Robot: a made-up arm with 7 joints. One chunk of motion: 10 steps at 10 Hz.
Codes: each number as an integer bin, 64 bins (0 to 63) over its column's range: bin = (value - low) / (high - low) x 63, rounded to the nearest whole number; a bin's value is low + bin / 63 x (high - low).
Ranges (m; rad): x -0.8..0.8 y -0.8..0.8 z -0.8..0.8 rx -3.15..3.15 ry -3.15..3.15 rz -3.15..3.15
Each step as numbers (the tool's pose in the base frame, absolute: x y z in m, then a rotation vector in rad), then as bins.
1 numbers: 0.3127 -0.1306 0.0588 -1.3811 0.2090 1.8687
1 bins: 44 26 34 18 34 50
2 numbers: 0.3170 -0.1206 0.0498 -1.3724 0.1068 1.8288
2 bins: 44 27 33 18 33 50
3 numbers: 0.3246 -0.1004 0.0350 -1.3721 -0.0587 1.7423
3 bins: 44 28 33 18 31 49
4 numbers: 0.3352 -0.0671 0.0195 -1.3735 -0.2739 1.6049
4 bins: 45 29 32 18 29 48
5 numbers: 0.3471 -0.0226 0.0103 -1.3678 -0.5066 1.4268
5 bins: 45 31 32 18 26 46
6 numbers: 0.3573 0.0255 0.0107 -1.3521 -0.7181 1.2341
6 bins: 46 33 32 18 24 44
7 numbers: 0.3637 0.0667 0.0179 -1.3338 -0.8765 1.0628
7 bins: 46 34 32 18 23 42
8 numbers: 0.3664 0.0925 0.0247 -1.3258 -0.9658 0.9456
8 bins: 46 35 32 18 22 41
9 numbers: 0.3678 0.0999 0.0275 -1.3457 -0.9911 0.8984
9 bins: 46 35 33 18 22 40
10 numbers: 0.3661 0.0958 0.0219 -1.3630 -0.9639 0.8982
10 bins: 46 35 32 18 22 40
